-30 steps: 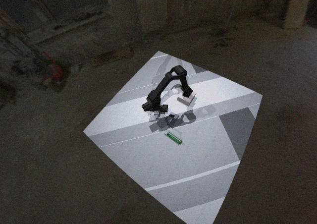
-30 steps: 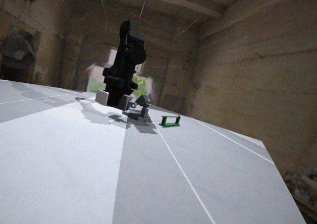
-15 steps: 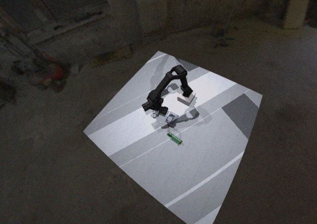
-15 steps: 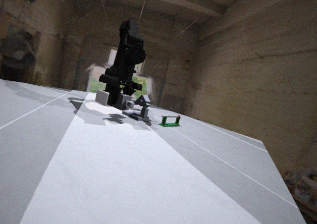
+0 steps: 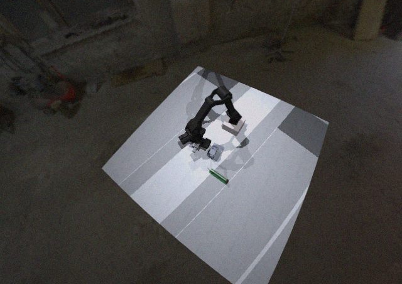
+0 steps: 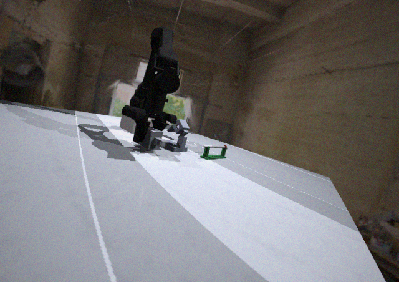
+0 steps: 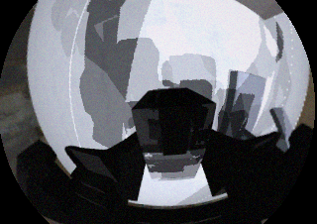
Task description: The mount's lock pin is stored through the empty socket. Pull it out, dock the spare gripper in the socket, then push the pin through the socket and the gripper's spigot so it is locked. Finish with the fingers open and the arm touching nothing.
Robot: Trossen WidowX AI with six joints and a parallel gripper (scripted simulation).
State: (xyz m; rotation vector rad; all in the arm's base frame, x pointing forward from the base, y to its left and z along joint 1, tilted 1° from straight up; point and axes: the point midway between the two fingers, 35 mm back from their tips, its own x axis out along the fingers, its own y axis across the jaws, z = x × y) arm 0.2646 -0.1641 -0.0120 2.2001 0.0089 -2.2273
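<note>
My gripper tip is 13 cm to the right of the grey mount, 3 cm below it and 2 cm short of it. Round my gripper tip: green cradle 23 cm to the left, 14 cm ahead; then black spare gripper 2 cm ahead, 2 cm above.
</note>
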